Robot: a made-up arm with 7 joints.
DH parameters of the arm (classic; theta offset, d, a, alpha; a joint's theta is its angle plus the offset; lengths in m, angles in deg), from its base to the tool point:
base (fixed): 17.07 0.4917 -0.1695 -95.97
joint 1: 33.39 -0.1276 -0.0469 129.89
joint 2: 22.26 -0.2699 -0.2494 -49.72
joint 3: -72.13 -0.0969 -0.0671 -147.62
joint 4: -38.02 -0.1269 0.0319 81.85
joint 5: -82.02 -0.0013 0.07 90
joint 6: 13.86 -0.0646 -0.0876 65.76
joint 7: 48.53 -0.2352 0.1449 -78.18
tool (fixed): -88.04 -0.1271 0 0
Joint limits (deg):
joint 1: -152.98..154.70
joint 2: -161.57..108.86
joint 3: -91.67..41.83
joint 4: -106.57..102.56
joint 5: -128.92..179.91
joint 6: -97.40..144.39
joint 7: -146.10..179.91
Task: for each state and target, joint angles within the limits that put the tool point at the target. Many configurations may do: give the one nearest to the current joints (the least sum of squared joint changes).
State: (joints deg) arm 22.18 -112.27 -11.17 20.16 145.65 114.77 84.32
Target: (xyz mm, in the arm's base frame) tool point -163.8 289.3 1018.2
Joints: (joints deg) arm 62.31 -71.80 2.44 24.32 146.26 124.86 101.65
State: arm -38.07 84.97 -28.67 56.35 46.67 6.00 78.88
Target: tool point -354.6 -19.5 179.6
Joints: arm -27.11 58.65 -35.12 34.19 49.21 13.67 100.47
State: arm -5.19 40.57 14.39 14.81 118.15 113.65 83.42
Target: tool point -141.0 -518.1 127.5
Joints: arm 4.66 60.78 18.22 11.51 119.23 135.35 91.02
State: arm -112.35 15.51 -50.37 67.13 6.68 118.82 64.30
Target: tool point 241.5 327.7 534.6
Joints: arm -152.98 10.50 -73.50 83.12 11.70 116.61 70.80
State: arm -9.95 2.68 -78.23 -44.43 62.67 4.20 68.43
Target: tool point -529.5 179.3 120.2
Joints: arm -25.28 -16.24 -51.29 -67.79 68.29 -2.97 78.31
